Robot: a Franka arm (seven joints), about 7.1 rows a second.
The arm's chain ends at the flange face. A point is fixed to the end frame.
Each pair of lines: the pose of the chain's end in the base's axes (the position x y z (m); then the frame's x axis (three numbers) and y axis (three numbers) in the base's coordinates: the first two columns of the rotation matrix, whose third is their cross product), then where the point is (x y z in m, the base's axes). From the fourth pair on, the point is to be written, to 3 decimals.
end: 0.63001, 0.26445, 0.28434, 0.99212, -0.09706, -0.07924, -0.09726, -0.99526, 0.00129
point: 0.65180 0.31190 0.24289
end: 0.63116, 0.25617, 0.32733, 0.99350, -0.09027, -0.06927, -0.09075, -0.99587, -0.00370
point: 0.65307 0.30393 0.28630
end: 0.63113, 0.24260, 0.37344, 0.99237, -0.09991, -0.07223, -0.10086, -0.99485, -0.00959
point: 0.65343 0.29039 0.33265
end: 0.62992, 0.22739, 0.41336, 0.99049, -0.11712, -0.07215, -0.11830, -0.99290, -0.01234
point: 0.653 0.275 0.373
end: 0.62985, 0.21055, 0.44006, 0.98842, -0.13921, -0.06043, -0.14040, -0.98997, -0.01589
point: 0.655 0.258 0.400
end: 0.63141, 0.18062, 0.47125, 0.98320, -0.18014, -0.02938, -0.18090, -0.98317, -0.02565
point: 0.659 0.227 0.432
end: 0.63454, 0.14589, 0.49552, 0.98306, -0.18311, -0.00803, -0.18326, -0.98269, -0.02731
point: 0.663 0.192 0.457
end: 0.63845, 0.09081, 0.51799, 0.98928, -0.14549, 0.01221, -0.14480, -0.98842, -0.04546
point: 0.666 0.138 0.481
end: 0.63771, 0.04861, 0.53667, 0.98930, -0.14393, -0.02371, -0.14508, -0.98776, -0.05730
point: 0.664 0.097 0.499
